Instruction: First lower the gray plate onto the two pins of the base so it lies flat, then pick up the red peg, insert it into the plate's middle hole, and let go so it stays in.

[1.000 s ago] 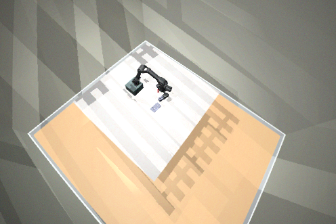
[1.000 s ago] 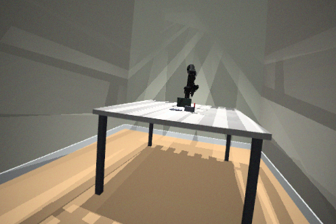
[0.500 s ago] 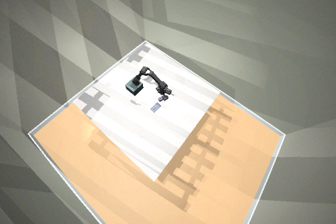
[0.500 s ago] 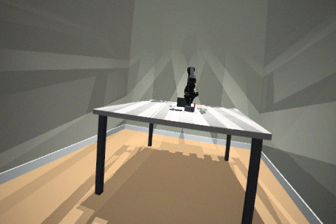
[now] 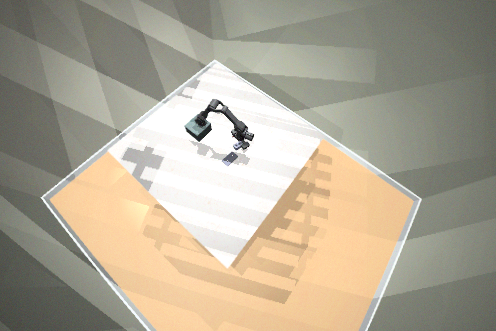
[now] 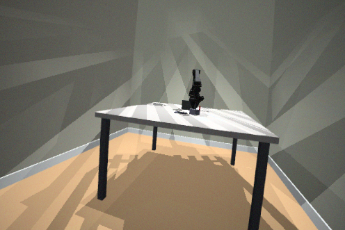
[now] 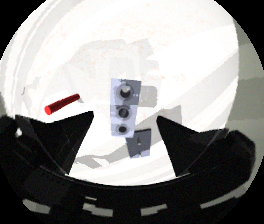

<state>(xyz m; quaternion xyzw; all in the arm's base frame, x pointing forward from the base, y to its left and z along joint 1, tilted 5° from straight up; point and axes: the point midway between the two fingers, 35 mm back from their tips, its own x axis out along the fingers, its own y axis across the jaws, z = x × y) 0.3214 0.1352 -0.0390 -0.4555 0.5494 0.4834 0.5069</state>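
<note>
My gripper tip is now 2 cm above the gray plate. The rest, counted from my gripper tip: base (13 cm to the right, 5 cm below, 3 cm ahead); red peg (11 cm behind, 2 cm to the left, 2 cm below).
</note>
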